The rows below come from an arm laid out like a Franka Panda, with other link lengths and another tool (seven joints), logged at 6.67 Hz.
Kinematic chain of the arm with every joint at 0, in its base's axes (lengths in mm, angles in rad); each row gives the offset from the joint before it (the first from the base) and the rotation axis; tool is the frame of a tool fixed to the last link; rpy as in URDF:
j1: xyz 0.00 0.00 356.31 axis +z
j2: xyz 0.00 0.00 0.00 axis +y
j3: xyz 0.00 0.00 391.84 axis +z
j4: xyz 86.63 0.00 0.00 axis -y
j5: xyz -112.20 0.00 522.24 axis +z
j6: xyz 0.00 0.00 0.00 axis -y
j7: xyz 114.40 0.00 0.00 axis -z
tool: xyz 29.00 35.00 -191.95 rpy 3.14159 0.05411 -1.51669
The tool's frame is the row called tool.
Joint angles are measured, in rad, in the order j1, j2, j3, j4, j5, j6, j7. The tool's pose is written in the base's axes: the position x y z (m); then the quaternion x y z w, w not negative. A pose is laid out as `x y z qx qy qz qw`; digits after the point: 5 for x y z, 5 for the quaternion.
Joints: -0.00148 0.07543 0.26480 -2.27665 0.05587 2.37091 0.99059
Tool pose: 0.70452 0.18711 0.26517 -0.41443 0.90838 0.03830 0.04039
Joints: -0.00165 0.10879 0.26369 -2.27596 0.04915 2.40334 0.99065
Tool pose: 0.70782 0.18723 0.24733 -0.41504 0.90801 0.03956 0.04103
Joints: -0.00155 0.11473 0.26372 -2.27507 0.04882 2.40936 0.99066
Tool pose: 0.70869 0.18761 0.24465 -0.41501 0.90798 0.04001 0.04169
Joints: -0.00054 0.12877 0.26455 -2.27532 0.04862 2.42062 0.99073
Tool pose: 0.70870 0.18925 0.23641 -0.41543 0.90775 0.04182 0.04068
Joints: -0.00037 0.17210 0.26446 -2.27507 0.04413 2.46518 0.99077
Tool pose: 0.71143 0.19072 0.21307 -0.41544 0.90751 0.04487 0.04268
